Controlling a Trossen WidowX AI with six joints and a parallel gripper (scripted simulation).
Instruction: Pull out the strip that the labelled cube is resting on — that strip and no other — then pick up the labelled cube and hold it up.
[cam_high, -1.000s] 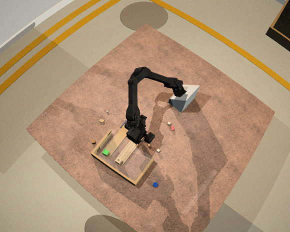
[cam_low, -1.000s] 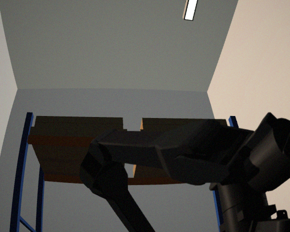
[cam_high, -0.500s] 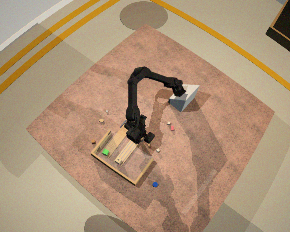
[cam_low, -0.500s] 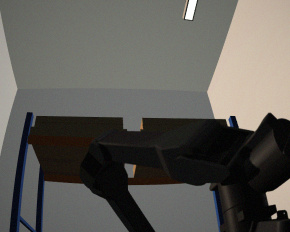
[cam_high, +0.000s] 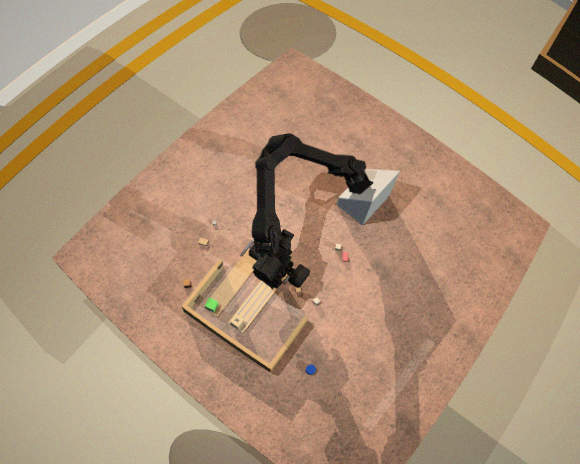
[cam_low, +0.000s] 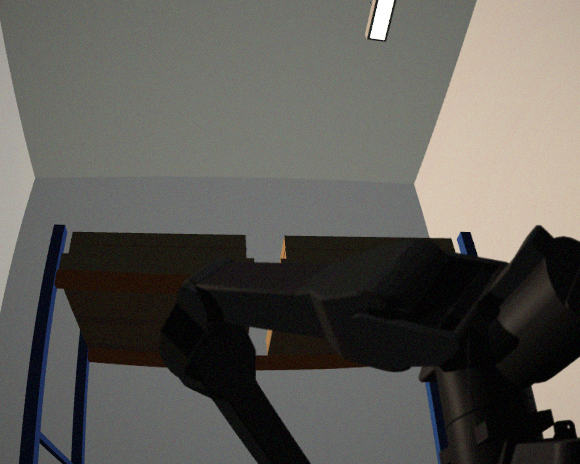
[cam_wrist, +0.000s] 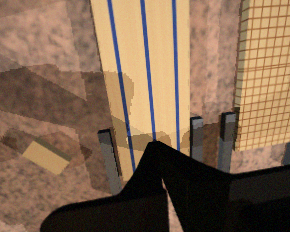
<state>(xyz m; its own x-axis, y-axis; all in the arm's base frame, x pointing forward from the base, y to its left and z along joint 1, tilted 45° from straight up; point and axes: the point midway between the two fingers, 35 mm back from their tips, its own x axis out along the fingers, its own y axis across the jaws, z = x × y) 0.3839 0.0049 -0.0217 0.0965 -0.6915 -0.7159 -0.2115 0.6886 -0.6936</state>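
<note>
My gripper tip is 90 mm short of the lined strip and 20 mm to the right of it. Round my gripper tip: tan cube marked k 200 mm ahead, 40 mm to the left, 20 mm above; then red block 200 mm behind, 100 mm to the left; then blue disc 290 mm to the left, 140 mm ahead.
</note>
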